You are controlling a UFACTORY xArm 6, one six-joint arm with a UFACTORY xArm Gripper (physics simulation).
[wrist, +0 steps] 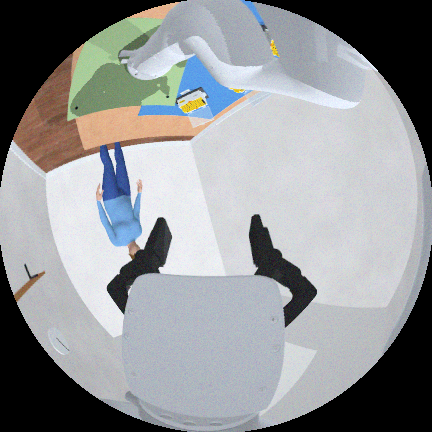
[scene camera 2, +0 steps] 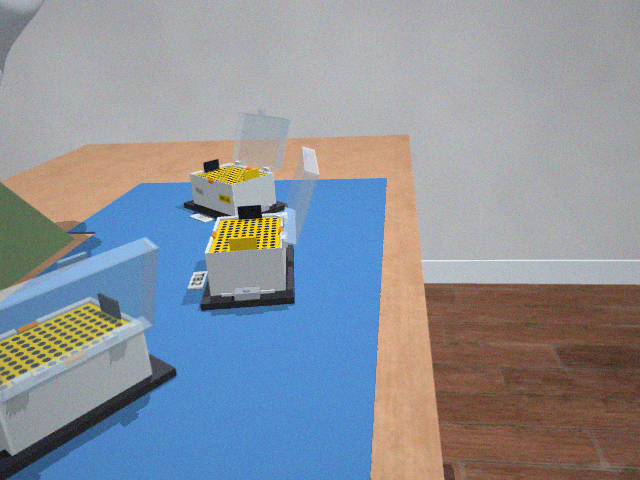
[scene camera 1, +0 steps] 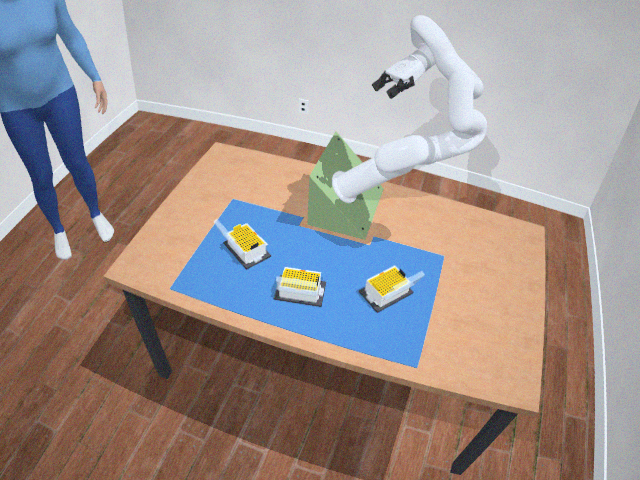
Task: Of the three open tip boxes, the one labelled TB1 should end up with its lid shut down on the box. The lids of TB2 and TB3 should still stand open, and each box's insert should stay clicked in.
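Places are measured from the arm's base along level axes (x ahead, y left, z up), in millimetres.
Pixels of known places: gripper, fingertip midpoint: (wrist: pixel 207 225) (scene camera 1: pixel 381 91); arm's base, link origin: (wrist: pixel 150 60) (scene camera 1: pixel 343 187).
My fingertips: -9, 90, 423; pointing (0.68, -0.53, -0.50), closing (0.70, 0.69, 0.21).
Ahead of a thing's pixels: the offset from my fingertips to its middle, as dx, dy, dz. "*": to the spot under its first point. Level surfaces: height alone.
Three white tip boxes with yellow inserts stand with clear lids open. The middle box {* +490, -69, -481} (scene camera 1: pixel 298 295) (scene camera 2: pixel 247 273) has a TB2 card {* +363, -104, -547} (scene camera 2: pixel 197 280) beside it; its lid {* +509, -131, -433} (scene camera 2: pixel 303 198) stands up. The left box in scene camera 1 (scene camera 1: pixel 251 254) (scene camera 2: pixel 211 195) (wrist: pixel 193 104) has its lid (scene camera 1: pixel 220 227) (scene camera 2: pixel 261 140) raised; its card is unreadable. The right box (scene camera 1: pixel 387 295) (scene camera 2: pixel 87 392) has its lid (scene camera 1: pixel 416 277) (scene camera 2: pixel 140 268) open; its label is not visible. Which of these two is TB1 I cannot tell. My gripper (scene camera 1: pixel 385 90) (wrist: pixel 207 225) is open and empty, high above the table's back side, far from the boxes.
The boxes are on dark bases on a blue mat {dz -549} (scene camera 1: pixel 341 325) (scene camera 2: pixel 330 361) on the wooden table {dz -552} (scene camera 1: pixel 480 310) (scene camera 2: pixel 408 413). The green angled mount (scene camera 1: pixel 338 217) (wrist: pixel 100 97) holds the arm behind the mat. A person (scene camera 1: pixel 36 56) (wrist: pixel 122 215) stands beyond the table's left end.
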